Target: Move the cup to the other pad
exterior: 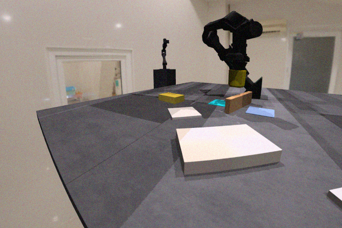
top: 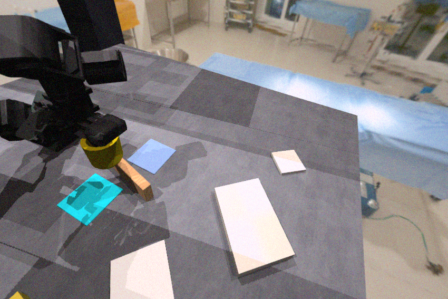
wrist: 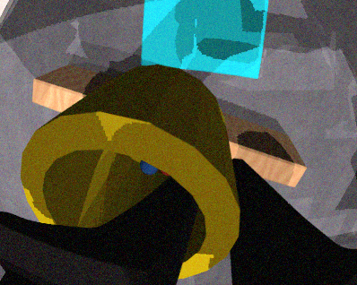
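The wooden block is 30 mm ahead of my gripper tip, 20 mm to the left of it and 100 mm below it. Round my gripper tip: yellow block: 70 mm ahead, 300 mm to the right, 100 mm below; light blue pad: 60 mm ahead, 100 mm to the left, 130 mm below; yellow cup: 20 mm ahead.
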